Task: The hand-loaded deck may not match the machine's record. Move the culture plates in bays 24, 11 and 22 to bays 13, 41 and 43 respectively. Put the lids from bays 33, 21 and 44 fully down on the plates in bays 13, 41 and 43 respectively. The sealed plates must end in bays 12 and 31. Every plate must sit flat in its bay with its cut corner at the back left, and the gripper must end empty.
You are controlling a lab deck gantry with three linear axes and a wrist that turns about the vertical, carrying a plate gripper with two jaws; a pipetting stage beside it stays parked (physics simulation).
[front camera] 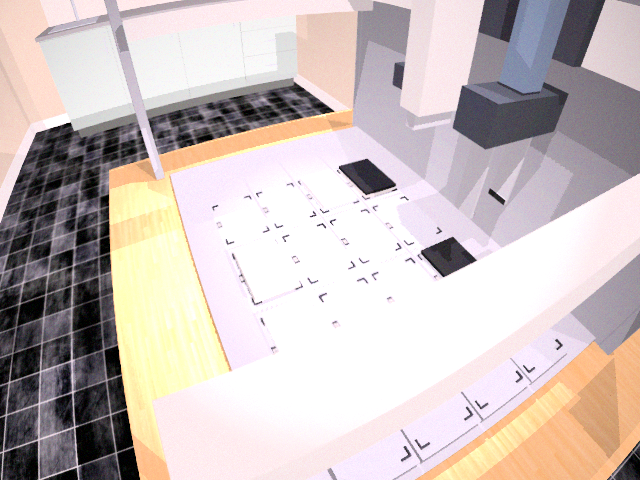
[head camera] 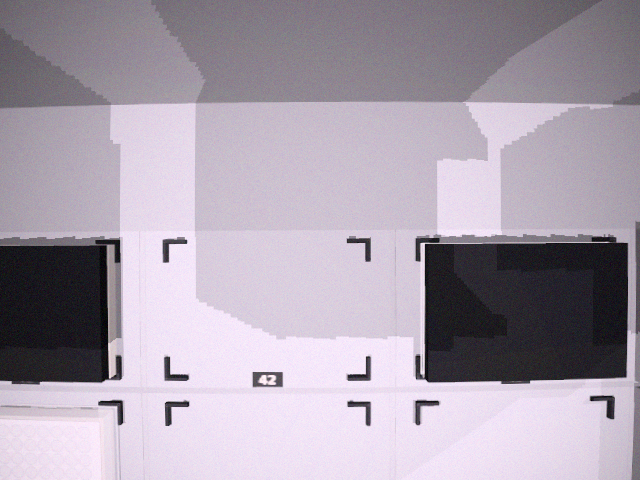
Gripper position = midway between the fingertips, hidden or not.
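The front camera gives me my gripper [front camera: 481, 204], along with a white plate [front camera: 267, 273]. In the head camera I see a black lid [head camera: 61, 300], and another black lid [head camera: 494, 312] is there as well.
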